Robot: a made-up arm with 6 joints. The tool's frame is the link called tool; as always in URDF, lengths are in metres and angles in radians.
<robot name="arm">
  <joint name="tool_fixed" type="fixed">
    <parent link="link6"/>
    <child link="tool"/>
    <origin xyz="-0.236 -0.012 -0.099" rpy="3.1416 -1.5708 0"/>
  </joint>
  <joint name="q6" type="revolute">
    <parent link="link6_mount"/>
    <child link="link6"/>
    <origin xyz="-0.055 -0.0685 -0.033" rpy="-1.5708 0 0"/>
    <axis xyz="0 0 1"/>
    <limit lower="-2.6" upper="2.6" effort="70" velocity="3.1"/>
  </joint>
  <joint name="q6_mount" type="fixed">
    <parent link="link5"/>
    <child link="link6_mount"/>
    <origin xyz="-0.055 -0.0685 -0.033"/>
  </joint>
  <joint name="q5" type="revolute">
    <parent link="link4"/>
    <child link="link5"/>
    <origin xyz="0.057 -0.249 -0.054" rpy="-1.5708 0 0"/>
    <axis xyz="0 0 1"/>
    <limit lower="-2.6" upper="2.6" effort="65" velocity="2.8"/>
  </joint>
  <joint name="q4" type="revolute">
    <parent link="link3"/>
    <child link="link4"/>
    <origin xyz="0.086 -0.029 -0.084" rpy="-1.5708 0 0"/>
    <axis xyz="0 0 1"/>
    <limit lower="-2.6" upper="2.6" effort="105" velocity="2.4"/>
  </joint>
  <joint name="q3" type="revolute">
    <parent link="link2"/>
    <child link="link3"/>
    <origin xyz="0.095 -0.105 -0.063" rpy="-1.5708 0 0"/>
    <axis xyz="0 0 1"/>
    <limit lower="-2.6" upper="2.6" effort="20" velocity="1.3"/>
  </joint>
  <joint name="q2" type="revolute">
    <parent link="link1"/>
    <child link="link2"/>
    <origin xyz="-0.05 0.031 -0.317" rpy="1.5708 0 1.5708"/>
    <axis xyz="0 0 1"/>
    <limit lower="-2.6" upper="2.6" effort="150" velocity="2.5"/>
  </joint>
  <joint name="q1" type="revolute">
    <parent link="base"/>
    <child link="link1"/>
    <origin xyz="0 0 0.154" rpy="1.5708 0 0"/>
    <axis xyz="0 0 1"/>
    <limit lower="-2.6" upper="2.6" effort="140" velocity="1.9"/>
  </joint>
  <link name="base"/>
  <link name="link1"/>
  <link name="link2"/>
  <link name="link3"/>
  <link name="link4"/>
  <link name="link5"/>
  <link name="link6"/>
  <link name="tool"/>
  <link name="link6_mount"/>
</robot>
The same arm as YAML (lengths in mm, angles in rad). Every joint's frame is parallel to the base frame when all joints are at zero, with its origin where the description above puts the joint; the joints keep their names.
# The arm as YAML. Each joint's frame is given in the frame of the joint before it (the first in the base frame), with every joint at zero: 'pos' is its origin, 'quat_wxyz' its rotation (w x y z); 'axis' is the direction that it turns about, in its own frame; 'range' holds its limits. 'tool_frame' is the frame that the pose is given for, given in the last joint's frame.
length_unit: mm
angle_unit: rad
joints:
  - joint: q1
    pos: [0.0, 0.0, 154.0]
    quat_wxyz: [1.0, 0.0, 0.0, 0.0]
    axis: [0.0, -1.0, 0.0]
    range: [-2.6, 2.6]
  - joint: q2
    pos: [-50.0, 317.0, 31.0]
    quat_wxyz: [1.0, 0.0, 0.0, 0.0]
    axis: [1.0, 0.0, 0.0]
    range: [-2.6, 2.6]
  - joint: q3
    pos: [-63.0, 105.0, 95.0]
    quat_wxyz: [1.0, 0.0, 0.0, 0.0]
    axis: [0.0, -1.0, 0.0]
    range: [-2.6, 2.6]
  - joint: q4
    pos: [29.0, 84.0, 86.0]
    quat_wxyz: [1.0, 0.0, 0.0, 0.0]
    axis: [-1.0, 0.0, 0.0]
    range: [-2.6, 2.6]
  - joint: q5
    pos: [54.0, -249.0, 57.0]
    quat_wxyz: [1.0, 0.0, 0.0, 0.0]
    axis: [0.0, 1.0, 0.0]
    range: [-2.6, 2.6]
  - joint: q6
    pos: [-137.0, -66.0, -110.0]
    quat_wxyz: [1.0, 0.0, 0.0, 0.0]
    axis: [1.0, 0.0, 0.0]
    range: [-2.6, 2.6]
tool_frame:
  pos: [-99.0, 12.0, -236.0]
  quat_wxyz: [1.0, 0.000006, 0.0, -0.000006]

